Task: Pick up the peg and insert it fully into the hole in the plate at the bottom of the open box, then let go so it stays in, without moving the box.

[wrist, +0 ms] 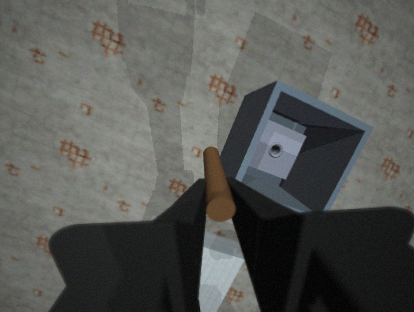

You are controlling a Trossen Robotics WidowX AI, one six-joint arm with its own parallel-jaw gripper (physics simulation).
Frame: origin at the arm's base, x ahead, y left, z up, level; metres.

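Seen in the pictures: gripper, fingertip midpoint: (pixel 215 184).
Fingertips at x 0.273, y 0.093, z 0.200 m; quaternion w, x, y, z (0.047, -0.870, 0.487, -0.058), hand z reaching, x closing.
Note:
Pixels of each thing's top centre, then the offset from my fingertips to it. "*": a spot on its surface instead. Level surfaces: height alone.
- brown round peg, middle of its top: (pixel 225 199) dx +0.005, dy +0.002, dz +0.033 m
- open box, middle of its top: (pixel 302 159) dx +0.056, dy -0.128, dz -0.116 m
- pale plate, middle of its top: (pixel 276 150) dx +0.056, dy -0.128, dz -0.193 m
- small round hole, surface spot: (pixel 275 149) * dx +0.059, dy -0.137, dz -0.214 m
- grey surface, its level: dz -0.254 m
My gripper (pixel 215 184) is shut on the brown round peg (pixel 217 180) at the lower middle of the wrist view. One end of the peg points away from the camera, the other faces it. The open box (pixel 325 105), dark grey with blue-grey rims, stands right of the peg in the view. Inside, a pale plate (pixel 284 167) lies at its bottom, with a small round hole (pixel 275 149) in it. The peg is outside the box opening in this view, left of its near left wall. The box's lowest corner is partly hidden behind the right finger.
A pale, flat strip (pixel 220 270) shows between the fingers at the bottom. The box stands on a grey surface (pixel 45 105) with rust-coloured marks. Darker shadow shapes fall across the surface at the upper left and behind the box.

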